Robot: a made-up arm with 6 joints.
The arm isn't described. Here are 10 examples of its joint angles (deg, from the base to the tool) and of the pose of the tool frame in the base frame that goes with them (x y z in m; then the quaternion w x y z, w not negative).
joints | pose
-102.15 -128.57 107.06 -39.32 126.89 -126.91 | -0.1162 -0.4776 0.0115 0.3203 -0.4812 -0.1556 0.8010
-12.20 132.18 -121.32 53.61 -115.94 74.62 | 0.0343 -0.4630 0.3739 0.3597 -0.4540 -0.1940 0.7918
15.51 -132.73 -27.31 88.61 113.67 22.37 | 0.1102 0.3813 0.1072 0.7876 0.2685 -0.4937 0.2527
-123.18 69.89 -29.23 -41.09 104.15 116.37 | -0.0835 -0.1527 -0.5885 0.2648 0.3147 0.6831 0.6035
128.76 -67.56 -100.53 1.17 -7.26 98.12 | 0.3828 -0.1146 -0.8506 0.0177 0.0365 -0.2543 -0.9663
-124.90 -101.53 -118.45 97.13 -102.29 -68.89 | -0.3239 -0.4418 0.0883 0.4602 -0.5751 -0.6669 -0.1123
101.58 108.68 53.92 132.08 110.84 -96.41 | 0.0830 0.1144 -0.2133 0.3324 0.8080 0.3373 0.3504
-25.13 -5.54 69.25 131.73 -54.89 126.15 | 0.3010 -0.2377 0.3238 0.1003 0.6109 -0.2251 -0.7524
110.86 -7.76 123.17 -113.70 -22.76 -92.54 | 0.1516 -0.0272 -0.0792 0.4204 0.2350 -0.2287 0.8460
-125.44 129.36 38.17 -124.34 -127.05 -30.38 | -0.5050 -0.4173 0.0633 0.8193 0.2725 -0.2035 -0.4616
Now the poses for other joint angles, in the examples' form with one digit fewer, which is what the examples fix.
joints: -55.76 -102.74 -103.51 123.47 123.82 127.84
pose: -0.034 0.223 0.658 0.789 0.478 -0.305 -0.237
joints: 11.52 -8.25 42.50 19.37 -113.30 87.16
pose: 0.386 -0.180 0.552 0.460 -0.607 -0.257 0.595
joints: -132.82 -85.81 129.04 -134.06 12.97 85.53
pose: -0.141 -0.192 0.053 0.041 -0.952 -0.253 0.167
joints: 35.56 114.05 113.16 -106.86 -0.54 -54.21
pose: 0.252 -0.022 0.028 0.180 0.359 0.906 -0.131
